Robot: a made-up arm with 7 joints. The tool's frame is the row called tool. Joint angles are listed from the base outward.
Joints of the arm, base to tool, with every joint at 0 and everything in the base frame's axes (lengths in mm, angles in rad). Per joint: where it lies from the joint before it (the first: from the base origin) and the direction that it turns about. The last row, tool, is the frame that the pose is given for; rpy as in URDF.
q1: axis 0.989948 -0.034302 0.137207 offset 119 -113 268
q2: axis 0 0 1 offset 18 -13 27
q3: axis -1 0 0 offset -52 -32 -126
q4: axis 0 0 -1 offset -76 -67 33
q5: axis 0.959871 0.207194 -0.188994 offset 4 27 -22
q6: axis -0.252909 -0.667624 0.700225 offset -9 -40 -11
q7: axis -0.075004 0.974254 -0.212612 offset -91 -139 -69
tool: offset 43 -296 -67 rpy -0.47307 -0.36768 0.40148
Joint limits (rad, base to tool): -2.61..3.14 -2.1..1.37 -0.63..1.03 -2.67..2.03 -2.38..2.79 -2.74..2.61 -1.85..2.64
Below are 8 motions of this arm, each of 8 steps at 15 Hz.
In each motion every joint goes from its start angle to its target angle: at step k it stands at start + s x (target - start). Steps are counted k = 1, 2, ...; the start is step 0. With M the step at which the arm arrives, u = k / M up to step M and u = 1 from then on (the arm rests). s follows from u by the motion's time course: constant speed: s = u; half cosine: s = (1 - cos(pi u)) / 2; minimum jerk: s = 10 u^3 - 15 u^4 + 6 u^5.
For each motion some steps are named. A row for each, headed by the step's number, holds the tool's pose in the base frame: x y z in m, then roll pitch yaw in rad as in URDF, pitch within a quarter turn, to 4 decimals.
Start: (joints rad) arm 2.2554 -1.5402 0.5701 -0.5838 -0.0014 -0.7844 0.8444
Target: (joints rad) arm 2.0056 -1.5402 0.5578 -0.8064 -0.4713 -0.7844 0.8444
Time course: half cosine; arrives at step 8
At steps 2, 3, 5, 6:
2: -0.3509 -0.4295 0.2537 2.1166 0.0450 1.8508
3: -0.3429 -0.4273 0.2380 2.0480 0.1211 1.8310
5: -0.3177 -0.4285 0.2067 1.8776 0.2995 1.7657
6: -0.3049 -0.4314 0.1963 1.7995 0.3735 1.7289

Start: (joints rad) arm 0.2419 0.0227 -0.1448 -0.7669 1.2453 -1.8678 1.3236
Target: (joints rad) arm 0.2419 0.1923 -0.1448 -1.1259 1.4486 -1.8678 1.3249
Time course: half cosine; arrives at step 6
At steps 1, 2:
1: -0.0235 -0.6605 0.1700 2.6079 -0.3583 2.8182
2: 0.0238 -0.6660 0.1609 2.5915 -0.3640 2.9208

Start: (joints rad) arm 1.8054 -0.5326 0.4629 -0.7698 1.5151 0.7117 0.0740
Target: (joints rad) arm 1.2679 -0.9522 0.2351 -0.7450 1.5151 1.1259 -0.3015
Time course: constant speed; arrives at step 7
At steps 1, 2, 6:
1: -0.1236 0.4011 0.1213 2.1558 0.0493 -0.4736
2: -0.0951 0.3951 0.1004 2.0407 0.1135 -0.5988
6: 0.0156 0.3215 -0.0153 1.5619 0.1106 -1.2115

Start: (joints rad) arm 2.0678 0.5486 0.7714 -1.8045 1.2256 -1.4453 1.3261
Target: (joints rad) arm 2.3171 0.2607 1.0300 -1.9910 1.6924 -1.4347 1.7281
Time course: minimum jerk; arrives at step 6
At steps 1, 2, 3, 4, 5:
1: 0.4649 -0.2616 0.0438 1.2597 1.1342 2.9363
2: 0.4620 -0.2513 0.0522 1.5756 1.0744 -3.0096
3: 0.4602 -0.2284 0.0642 1.9156 0.9020 -2.6135
4: 0.4601 -0.1989 0.0722 2.0955 0.6880 -2.3510
5: 0.4597 -0.1787 0.0748 2.1600 0.5515 -2.2235

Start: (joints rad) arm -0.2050 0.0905 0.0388 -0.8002 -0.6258 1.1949 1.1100
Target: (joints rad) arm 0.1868 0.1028 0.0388 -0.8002 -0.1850 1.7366 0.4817
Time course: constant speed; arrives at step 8
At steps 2, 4, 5, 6, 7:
2: 0.3883 -0.1451 0.4965 -1.3399 0.4887 1.9280
4: 0.3880 -0.1257 0.4751 -1.3525 0.2734 2.1826
5: 0.3834 -0.1165 0.4696 -1.3919 0.1730 2.3048
6: 0.3763 -0.1088 0.4673 -1.4507 0.0824 2.4287
7: 0.3668 -0.1033 0.4682 -1.5273 0.0052 2.5563

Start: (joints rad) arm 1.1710 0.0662 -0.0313 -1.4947 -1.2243 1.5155 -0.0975
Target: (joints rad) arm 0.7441 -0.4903 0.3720 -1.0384 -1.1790 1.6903 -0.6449
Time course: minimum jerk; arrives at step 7
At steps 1, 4, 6, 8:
1: -0.1986 -0.3129 0.4669 -3.0158 1.0229 2.5245
4: -0.1075 -0.0353 0.6022 -1.6615 0.7918 -2.7523
6: -0.0114 0.1104 0.5852 -1.3579 0.4054 -2.6170
8: -0.0043 0.1190 0.5819 -1.3441 0.3775 -2.6147

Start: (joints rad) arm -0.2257 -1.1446 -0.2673 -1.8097 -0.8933 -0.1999 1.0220
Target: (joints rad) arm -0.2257 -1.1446 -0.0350 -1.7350 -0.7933 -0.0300 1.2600
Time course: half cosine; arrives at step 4
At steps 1, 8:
1: 0.0273 -0.4485 0.4691 -1.3818 0.2973 0.2555
8: 0.0778 -0.4209 0.4989 -1.4633 0.5825 0.0415

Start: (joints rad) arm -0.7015 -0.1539 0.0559 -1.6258 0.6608 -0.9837 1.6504
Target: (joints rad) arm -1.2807 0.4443 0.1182 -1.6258 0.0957 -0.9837 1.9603
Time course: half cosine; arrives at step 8
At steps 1, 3, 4, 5, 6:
1: 0.1192 -0.5541 0.5811 -3.0934 0.2726 -2.6325
3: 0.2157 -0.4683 0.6475 -2.9915 0.0760 -2.4157
4: 0.2786 -0.3962 0.6739 -2.9607 -0.0768 -2.2833
5: 0.3357 -0.3198 0.6823 -2.9626 -0.2320 -2.1582
6: 0.3788 -0.2549 0.6759 -2.9906 -0.3600 -2.0512

